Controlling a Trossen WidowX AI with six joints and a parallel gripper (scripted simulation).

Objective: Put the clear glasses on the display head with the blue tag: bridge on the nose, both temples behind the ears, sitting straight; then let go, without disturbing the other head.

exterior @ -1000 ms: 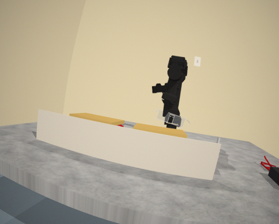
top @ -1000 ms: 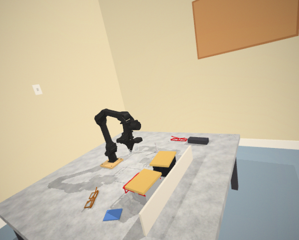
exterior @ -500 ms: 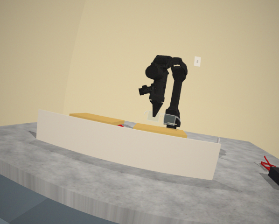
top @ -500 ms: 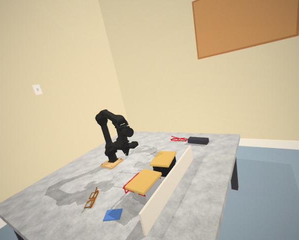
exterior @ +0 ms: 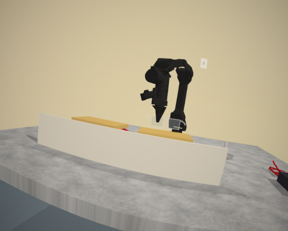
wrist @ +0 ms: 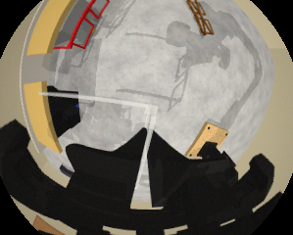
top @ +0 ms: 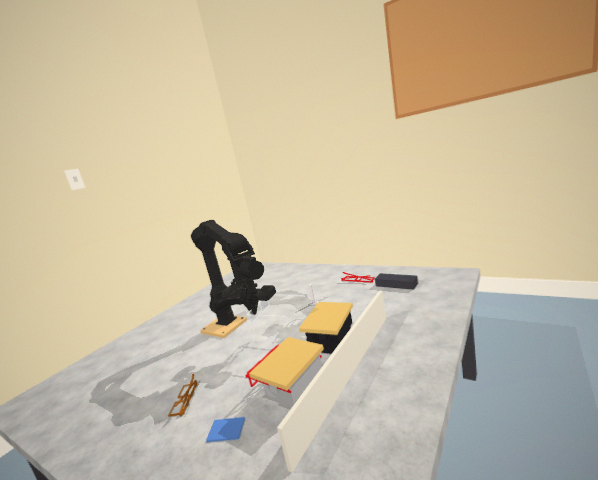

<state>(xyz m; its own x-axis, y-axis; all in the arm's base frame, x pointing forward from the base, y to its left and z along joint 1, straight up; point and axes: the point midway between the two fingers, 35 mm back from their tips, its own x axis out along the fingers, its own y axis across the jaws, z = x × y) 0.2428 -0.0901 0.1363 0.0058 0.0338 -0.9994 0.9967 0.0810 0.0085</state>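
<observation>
Now: the black head 220 mm ahead of my gripper tip, 60 mm below it and 50 mm to the left of it. The rest, counted from my gripper tip: long white board: 350 mm ahead, 60 mm to the right, 60 mm below; then flat blue tag: 330 mm to the right, 130 mm ahead, 110 mm below; then pale head: 210 mm ahead, 170 mm to the right, 60 mm below.
</observation>
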